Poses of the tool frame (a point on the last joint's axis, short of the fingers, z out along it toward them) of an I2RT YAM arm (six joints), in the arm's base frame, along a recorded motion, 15 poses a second.
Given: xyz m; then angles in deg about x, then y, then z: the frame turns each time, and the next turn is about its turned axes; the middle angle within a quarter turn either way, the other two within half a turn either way.
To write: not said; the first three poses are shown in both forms.
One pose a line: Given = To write
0.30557, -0.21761, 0.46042, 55.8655, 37.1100, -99.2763 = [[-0.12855, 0.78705, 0.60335, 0.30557], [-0.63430, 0.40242, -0.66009, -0.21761], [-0.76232, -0.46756, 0.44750, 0.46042], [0, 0, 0, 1]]
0.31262, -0.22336, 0.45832, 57.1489, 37.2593, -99.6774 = [[-0.13379, 0.78458, 0.60542, 0.31262], [-0.62024, 0.41018, -0.66863, -0.22336], [-0.77292, -0.46496, 0.43174, 0.45832], [0, 0, 0, 1]]
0.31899, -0.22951, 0.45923, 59.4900, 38.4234, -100.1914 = [[-0.13862, 0.77108, 0.62147, 0.31899], [-0.59441, 0.43714, -0.67497, -0.22951], [-0.79212, -0.46297, 0.39774, 0.45923], [0, 0, 0, 1]]
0.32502, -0.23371, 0.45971, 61.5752, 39.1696, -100.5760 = [[-0.14229, 0.76211, 0.63162, 0.32502], [-0.56987, 0.45867, -0.68181, -0.23371], [-0.80932, -0.45696, 0.36904, 0.45971], [0, 0, 0, 1]]
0.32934, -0.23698, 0.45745, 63.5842, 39.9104, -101.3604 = [[-0.15109, 0.75202, 0.64159, 0.32934], [-0.54935, 0.47571, -0.68696, -0.23698], [-0.82182, -0.45625, 0.34125, 0.45745], [0, 0, 0, 1]]
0.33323, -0.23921, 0.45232, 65.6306, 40.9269, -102.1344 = [[-0.15882, 0.73866, 0.65510, 0.33323], [-0.52883, 0.49666, -0.68823, -0.23921], [-0.83373, -0.45574, 0.31175, 0.45232], [0, 0, 0, 1]]
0.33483, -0.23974, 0.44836, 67.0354, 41.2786, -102.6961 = [[-0.16517, 0.73314, 0.65972, 0.33483], [-0.51412, 0.50683, -0.69195, -0.23974], [-0.84166, -0.45347, 0.29321, 0.44836], [0, 0, 0, 1]]
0.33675, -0.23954, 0.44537, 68.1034, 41.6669, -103.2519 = [[-0.17124, 0.72713, 0.66480, 0.33675], [-0.50440, 0.51493, -0.69313, -0.23954], [-0.84632, -0.45402, 0.27859, 0.44537], [0, 0, 0, 1]]
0.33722, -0.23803, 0.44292, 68.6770, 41.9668, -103.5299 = [[-0.17395, 0.72290, 0.66870, 0.33722], [-0.49927, 0.52057, -0.69263, -0.23803], [-0.84881, -0.45435, 0.27037, 0.44292], [0, 0, 0, 1]]
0.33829, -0.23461, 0.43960, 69.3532, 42.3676, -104.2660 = [[-0.18207, 0.71605, 0.67388, 0.33829], [-0.49713, 0.52427, -0.69138, -0.23461], [-0.84836, -0.46088, 0.26052, 0.43960], [0, 0, 0, 1]]
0.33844, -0.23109, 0.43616, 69.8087, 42.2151, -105.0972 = [[-0.19290, 0.71507, 0.67192, 0.33844], [-0.49749, 0.51896, -0.69511, -0.23109], [-0.84575, -0.46836, 0.25563, 0.43616], [0, 0, 0, 1]]
